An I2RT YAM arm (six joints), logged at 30 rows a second.
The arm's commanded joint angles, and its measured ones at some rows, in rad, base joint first. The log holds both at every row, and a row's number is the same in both.
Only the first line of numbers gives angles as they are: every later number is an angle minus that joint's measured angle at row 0.
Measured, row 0:
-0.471 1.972 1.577 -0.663 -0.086 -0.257
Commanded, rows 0 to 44:
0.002 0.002 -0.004 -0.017 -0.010 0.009
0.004 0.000 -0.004 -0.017 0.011 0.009
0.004 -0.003 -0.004 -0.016 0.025 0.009
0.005 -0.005 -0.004 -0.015 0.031 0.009
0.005 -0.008 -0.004 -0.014 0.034 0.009
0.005 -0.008 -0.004 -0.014 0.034 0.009
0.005 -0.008 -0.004 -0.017 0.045 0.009
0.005 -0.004 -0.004 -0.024 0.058 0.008
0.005 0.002 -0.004 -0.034 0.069 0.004
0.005 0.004 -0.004 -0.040 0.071 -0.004
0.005 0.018 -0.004 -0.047 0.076 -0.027
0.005 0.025 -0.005 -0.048 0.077 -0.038
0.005 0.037 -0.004 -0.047 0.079 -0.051
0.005 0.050 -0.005 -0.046 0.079 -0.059
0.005 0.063 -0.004 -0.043 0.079 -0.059
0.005 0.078 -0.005 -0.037 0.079 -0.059
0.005 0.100 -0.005 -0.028 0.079 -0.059
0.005 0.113 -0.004 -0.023 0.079 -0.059
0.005 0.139 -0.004 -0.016 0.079 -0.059
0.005 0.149 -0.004 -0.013 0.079 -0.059
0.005 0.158 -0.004 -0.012 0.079 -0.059
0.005 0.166 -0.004 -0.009 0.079 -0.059
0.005 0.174 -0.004 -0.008 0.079 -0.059
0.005 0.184 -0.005 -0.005 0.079 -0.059
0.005 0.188 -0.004 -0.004 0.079 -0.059
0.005 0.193 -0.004 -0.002 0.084 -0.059
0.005 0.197 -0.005 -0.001 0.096 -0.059
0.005 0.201 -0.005 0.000 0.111 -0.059
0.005 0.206 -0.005 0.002 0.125 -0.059
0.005 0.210 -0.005 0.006 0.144 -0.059
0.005 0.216 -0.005 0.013 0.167 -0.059
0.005 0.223 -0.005 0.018 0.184 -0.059
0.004 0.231 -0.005 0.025 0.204 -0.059
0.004 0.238 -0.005 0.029 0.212 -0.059
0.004 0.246 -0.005 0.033 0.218 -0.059
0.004 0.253 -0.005 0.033 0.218 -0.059
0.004 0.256 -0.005 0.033 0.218 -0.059
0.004 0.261 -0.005 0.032 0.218 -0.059
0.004 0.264 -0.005 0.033 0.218 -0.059
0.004 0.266 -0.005 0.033 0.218 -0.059
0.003 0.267 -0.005 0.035 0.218 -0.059
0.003 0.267 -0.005 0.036 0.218 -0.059
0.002 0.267 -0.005 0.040 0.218 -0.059
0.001 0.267 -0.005 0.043 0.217 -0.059
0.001 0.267 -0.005 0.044 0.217 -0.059
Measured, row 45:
0.004 0.209 0.002 0.053 0.207 -0.060
